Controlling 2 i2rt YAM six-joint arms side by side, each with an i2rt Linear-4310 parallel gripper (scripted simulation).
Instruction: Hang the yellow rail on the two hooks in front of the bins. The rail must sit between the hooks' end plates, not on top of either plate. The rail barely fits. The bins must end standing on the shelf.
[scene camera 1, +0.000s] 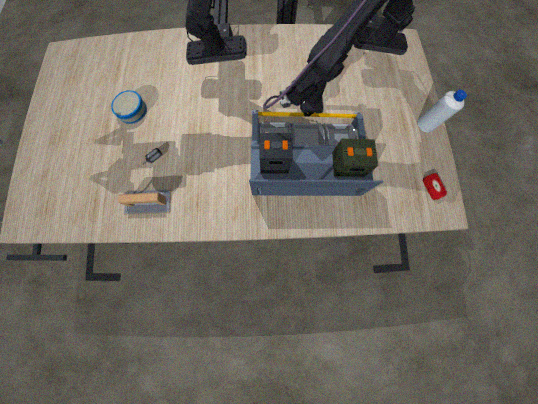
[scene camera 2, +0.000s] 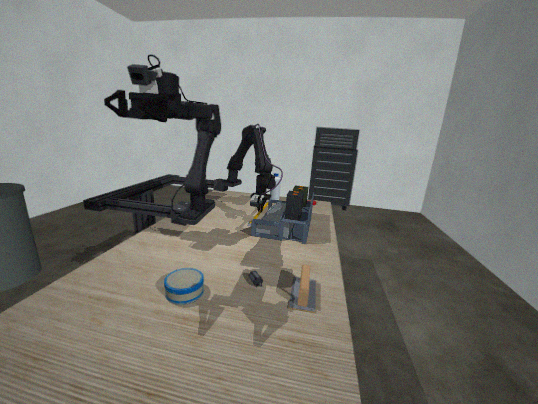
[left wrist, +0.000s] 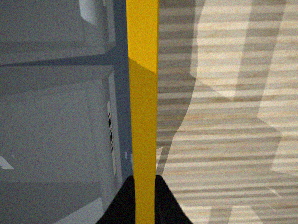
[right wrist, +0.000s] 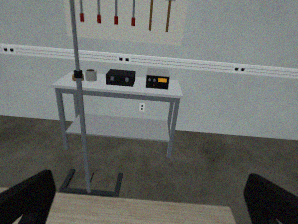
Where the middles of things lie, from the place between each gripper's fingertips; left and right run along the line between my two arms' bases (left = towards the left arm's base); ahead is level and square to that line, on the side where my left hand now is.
Scene:
My left hand is 13 cm short of the blue-grey shelf (scene camera 1: 309, 161) and 1 cm to the left of it. Also, from my left hand: white bottle (scene camera 1: 451, 102) (4 cm ahead, 49 cm to the left, 2 cm above); wooden-handled float (scene camera 1: 149, 202) (23 cm ahead, 59 cm to the right, 4 cm below); blue-rimmed tin (scene camera 2: 183, 286) (14 cm behind, 65 cm to the right, 4 cm below).
I see the blue-rimmed tin 520 mm below my right hand (scene camera 2: 122, 103), 100 mm ahead of it and 50 mm to the left of it. Round my right hand: white bottle: 1200 mm to the left, 460 mm below, 280 mm ahead; wooden-handled float: 520 mm below, 480 mm ahead, 120 mm to the left; blue-grey shelf: 690 mm to the left, 480 mm below, 370 mm ahead.

